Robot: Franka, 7 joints.
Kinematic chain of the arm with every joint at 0, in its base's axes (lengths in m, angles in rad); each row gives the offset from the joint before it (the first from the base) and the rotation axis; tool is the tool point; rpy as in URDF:
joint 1: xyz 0 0 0.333 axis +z
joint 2: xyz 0 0 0 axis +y
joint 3: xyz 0 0 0.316 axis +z
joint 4: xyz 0.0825 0 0 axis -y
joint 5: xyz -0.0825 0 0.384 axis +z
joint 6: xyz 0 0 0 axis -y
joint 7: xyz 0.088 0 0 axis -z
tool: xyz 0 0 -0.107 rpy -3.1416 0 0
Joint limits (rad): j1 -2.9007..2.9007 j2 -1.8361..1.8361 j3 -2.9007..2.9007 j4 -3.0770..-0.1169 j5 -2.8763..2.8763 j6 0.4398..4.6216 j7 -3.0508..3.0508
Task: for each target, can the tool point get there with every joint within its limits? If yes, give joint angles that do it. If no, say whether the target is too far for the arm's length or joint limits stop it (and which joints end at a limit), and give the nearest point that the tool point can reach.
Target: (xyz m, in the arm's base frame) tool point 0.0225 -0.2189 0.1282
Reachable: yes | joints -2.0807 0.7700 0.8524 -2.6661 2.0732 3.9958 0.2872
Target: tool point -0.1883 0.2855 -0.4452
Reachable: no: joint limits stop it (at a limit: joint 2) | nearest point -0.1837 0.2786 -0.3584 | short by 0.087 m
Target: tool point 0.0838 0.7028 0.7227
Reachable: yes | joints 1.9385 1.2797 -2.2353 -1.0353 -0.4540 3.4654 1.2661
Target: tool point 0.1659 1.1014 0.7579
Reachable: no: too far | nearest point 0.1194 0.7926 0.6388 | short by 0.334 m
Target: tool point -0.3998 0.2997 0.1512
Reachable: yes | joints 1.3548 0.8608 1.0610 -2.2675 -1.1081 2.3220 -1.5082
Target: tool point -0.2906 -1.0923 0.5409
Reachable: no: too far | nearest point -0.2169 -0.8154 0.4882 | short by 0.291 m
